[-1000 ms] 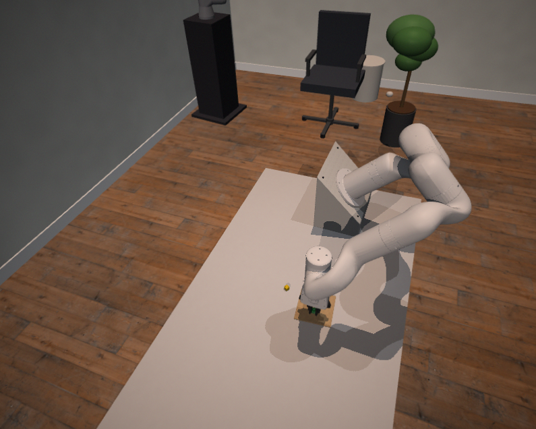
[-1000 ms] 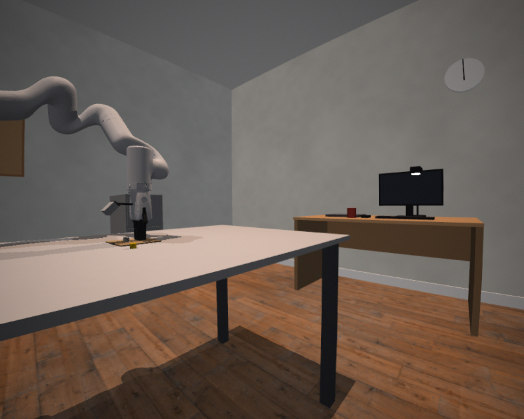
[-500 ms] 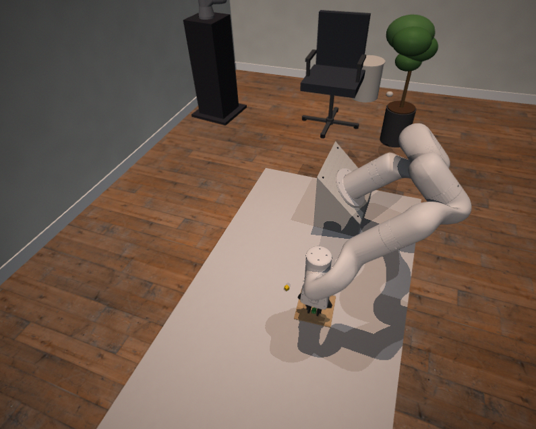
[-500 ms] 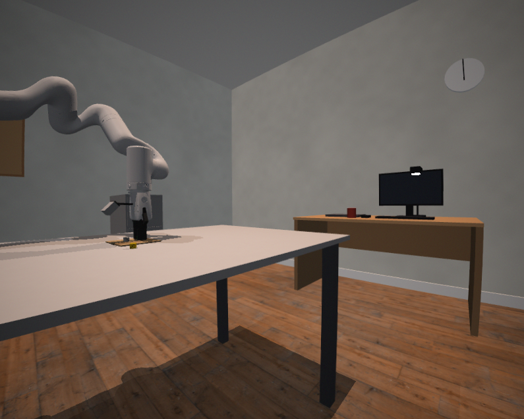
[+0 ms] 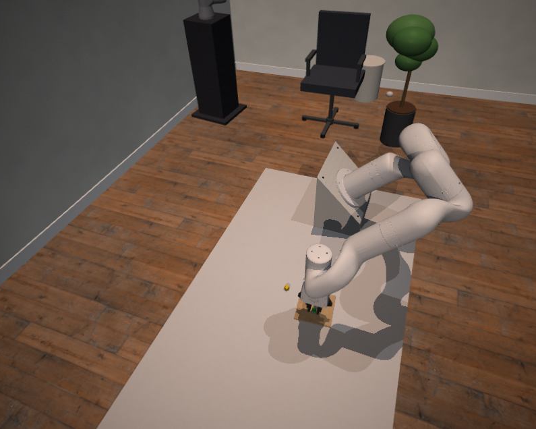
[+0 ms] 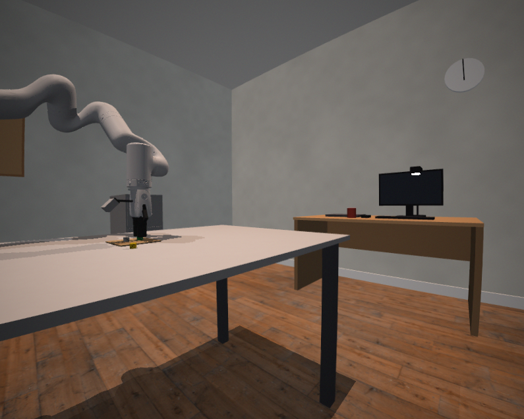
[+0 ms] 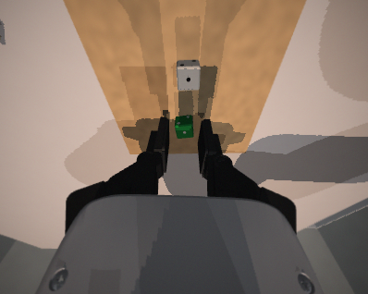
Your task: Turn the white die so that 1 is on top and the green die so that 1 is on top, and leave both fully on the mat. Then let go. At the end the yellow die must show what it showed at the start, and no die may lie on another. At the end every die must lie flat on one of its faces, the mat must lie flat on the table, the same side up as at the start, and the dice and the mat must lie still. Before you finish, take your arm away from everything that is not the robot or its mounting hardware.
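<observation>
The green die is 30 mm below my hand. From my hand the other things lie so: mat 20 mm behind, 40 mm below; white die 50 mm behind, 10 mm to the right, 30 mm below; yellow die 50 mm behind, 140 mm to the right, 30 mm below.
</observation>
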